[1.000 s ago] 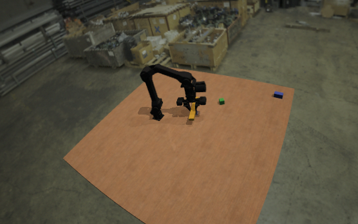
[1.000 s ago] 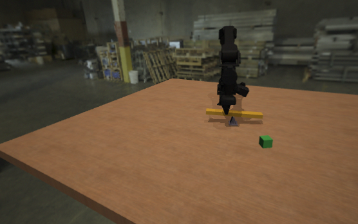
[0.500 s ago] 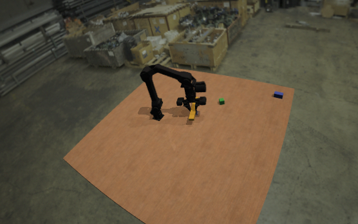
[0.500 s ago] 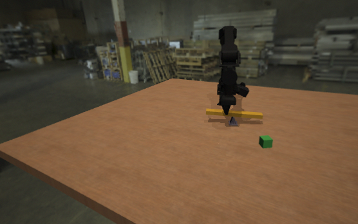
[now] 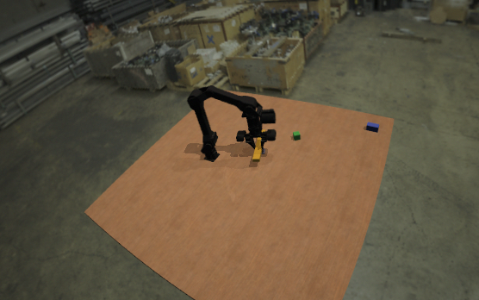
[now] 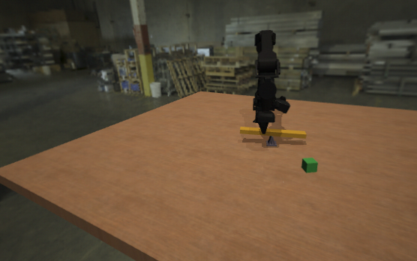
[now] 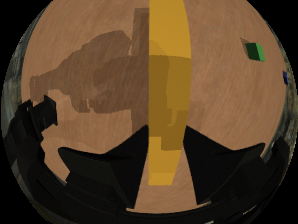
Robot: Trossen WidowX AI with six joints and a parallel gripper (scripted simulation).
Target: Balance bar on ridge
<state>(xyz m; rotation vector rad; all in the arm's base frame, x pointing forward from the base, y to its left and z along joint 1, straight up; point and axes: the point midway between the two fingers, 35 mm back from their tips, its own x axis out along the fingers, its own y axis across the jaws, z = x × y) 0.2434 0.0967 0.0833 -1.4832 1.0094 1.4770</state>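
Now: gripper tip 10 mm past the yellow bar and 30 mm to the right of it. The rest, counted from my gripper tip: blue block 500 mm ahead, 400 mm to the left, 30 mm below; green cube 120 mm ahead, 190 mm to the left, 30 mm below.
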